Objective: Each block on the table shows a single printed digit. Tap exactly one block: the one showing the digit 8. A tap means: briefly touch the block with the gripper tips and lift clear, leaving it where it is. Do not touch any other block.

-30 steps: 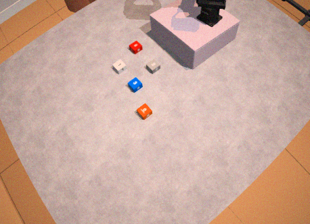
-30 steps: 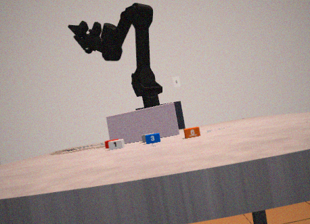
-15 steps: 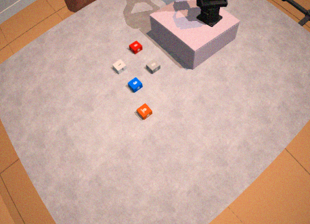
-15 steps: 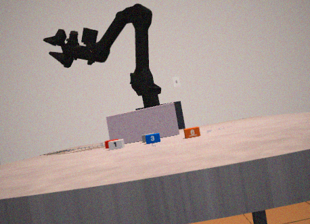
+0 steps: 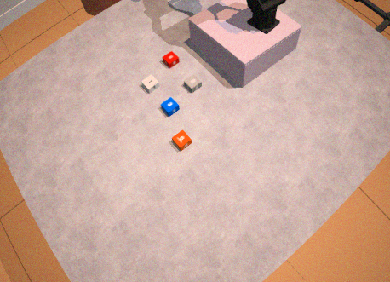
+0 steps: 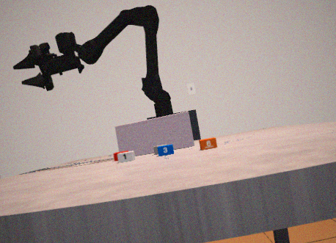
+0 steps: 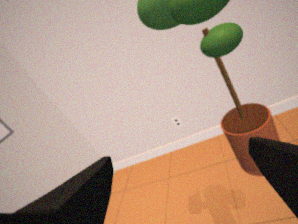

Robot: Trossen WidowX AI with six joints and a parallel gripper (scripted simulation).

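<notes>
Right now the red block is 33 cm to the left of my gripper tip, 32 cm below it and 24 cm ahead of it. From my gripper tip the other things lie so: blue block: 43 cm to the left, 35 cm ahead, 32 cm below; then grey block: 43 cm to the left, 32 cm below, 26 cm ahead; then white block: 34 cm to the left, 33 cm ahead, 32 cm below.
</notes>
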